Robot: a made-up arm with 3 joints. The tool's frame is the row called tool. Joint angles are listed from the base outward. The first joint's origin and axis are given. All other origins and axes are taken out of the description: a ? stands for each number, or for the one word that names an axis. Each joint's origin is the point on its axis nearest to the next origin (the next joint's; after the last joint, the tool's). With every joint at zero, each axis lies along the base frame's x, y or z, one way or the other. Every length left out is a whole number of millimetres.
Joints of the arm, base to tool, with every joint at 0 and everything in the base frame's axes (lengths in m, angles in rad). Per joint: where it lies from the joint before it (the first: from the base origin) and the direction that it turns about. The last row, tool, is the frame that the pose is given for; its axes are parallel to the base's.
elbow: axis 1 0 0 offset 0.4 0 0.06
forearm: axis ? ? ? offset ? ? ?
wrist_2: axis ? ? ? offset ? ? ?
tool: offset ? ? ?
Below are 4 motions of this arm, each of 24 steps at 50 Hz.
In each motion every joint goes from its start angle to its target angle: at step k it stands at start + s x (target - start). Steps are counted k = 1, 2, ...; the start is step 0. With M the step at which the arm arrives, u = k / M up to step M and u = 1 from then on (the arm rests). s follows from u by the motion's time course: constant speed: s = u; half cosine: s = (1 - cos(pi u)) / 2; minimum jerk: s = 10 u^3 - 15 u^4 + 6 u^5.
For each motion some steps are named. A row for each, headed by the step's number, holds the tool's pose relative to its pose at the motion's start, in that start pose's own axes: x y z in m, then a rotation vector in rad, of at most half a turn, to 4 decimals.
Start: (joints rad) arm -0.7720 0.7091 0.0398
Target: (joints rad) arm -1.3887 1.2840 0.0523
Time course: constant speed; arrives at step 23
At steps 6, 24:
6: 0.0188 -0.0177 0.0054 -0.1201 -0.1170 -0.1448
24: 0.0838 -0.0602 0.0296 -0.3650 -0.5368 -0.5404

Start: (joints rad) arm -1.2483 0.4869 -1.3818
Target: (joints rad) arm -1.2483 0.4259 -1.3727
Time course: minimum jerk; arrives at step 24
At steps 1, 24:
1: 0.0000 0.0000 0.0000 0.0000 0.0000 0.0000
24: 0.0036 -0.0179 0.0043 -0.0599 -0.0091 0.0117

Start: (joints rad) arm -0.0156 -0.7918 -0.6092
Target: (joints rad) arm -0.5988 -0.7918 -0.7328
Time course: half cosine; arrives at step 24
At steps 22, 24:
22: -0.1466 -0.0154 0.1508 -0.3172 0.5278 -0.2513
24: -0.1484 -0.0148 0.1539 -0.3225 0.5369 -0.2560

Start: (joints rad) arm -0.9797 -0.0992 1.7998
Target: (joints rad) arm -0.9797 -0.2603 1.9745
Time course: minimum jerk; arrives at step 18
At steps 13, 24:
13: 0.0415 0.0426 -0.0214 0.1331 -0.1509 -0.0418
24: 0.0483 0.0493 -0.0236 0.1533 -0.1743 -0.0502

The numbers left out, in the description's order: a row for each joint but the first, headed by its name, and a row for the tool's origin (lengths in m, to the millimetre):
forearm: axis 0 0 -1, xyz 0 -0.04 0.01
wrist_2: axis 0 -1 0, xyz 0 -0.08 0
tool: xyz -0.11 0 -0.28

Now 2 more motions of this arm.
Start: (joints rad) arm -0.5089 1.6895 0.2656
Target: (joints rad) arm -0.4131 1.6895 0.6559
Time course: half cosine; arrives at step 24
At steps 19, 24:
19: 0.0771 -0.0029 -0.0218 -0.0092 -0.2647 0.0043
24: 0.0862 -0.0032 -0.0229 -0.0102 -0.2952 0.0051

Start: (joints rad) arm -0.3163 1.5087 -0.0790
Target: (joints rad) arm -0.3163 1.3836 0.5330
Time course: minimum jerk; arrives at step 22
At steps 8, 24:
8: 0.0478 -0.0028 -0.0136 0.0000 -0.1571 0.0321
24: 0.1904 0.0066 -0.0116 0.0286 -0.6112 0.1238

